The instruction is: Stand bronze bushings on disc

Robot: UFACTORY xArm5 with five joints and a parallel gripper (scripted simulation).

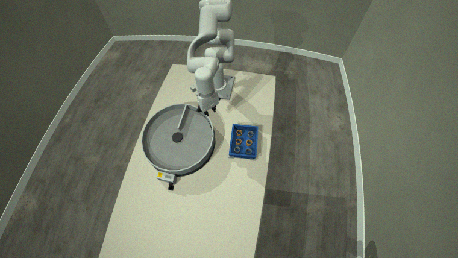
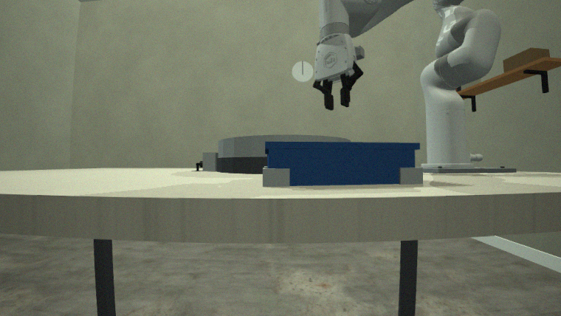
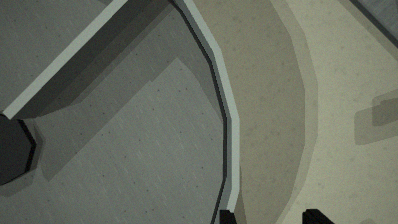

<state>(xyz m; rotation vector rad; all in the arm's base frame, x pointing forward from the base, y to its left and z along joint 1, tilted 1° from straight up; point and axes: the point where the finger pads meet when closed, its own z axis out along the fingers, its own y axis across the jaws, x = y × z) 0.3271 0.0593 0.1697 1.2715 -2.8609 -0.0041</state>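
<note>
Now: hand 60 mm short of the blue crate, 200 mm to the right of it and 160 mm above it. The rest, counted from my hand: grey turntable disc (140 mm ahead, 170 mm to the right, 130 mm below).
</note>
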